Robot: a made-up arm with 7 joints.
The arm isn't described. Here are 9 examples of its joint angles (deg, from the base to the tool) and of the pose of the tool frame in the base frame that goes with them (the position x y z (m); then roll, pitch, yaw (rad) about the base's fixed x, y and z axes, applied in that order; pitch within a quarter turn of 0, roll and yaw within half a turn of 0).
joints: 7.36 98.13 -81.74 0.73 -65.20 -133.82 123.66
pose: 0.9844 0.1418 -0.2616 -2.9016 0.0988 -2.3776
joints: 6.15 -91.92 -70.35 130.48 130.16 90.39 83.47
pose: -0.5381 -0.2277 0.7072 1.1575 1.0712 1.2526
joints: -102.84 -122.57 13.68 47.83 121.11 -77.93 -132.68
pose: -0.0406 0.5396 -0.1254 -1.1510 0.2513 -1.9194
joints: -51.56 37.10 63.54 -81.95 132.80 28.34 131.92
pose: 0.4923 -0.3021 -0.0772 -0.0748 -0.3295 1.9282
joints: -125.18 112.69 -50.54 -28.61 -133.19 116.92 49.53
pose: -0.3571 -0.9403 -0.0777 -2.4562 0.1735 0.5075
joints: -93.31 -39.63 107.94 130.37 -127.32 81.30 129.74
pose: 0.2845 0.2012 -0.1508 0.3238 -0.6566 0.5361
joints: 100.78 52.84 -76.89 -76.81 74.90 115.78 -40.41
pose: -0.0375 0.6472 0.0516 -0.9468 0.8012 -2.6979
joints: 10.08 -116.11 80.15 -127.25 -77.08 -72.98 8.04
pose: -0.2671 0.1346 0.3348 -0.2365 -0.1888 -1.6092
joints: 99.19 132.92 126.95 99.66 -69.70 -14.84 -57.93
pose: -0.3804 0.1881 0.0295 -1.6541 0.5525 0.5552
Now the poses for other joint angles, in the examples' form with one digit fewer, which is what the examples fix.
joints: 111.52 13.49 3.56 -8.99 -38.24 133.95 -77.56
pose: 0.021 0.490 0.995 2.905 0.016 0.531
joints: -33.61 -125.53 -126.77 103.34 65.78 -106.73 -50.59
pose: -0.288 0.374 0.322 2.361 -0.086 -0.105
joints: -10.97 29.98 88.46 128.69 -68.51 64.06 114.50
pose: 0.014 0.076 0.010 0.258 -0.538 2.479
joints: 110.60 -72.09 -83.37 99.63 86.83 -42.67 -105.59
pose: 0.115 -0.222 0.753 -2.917 -0.349 1.560
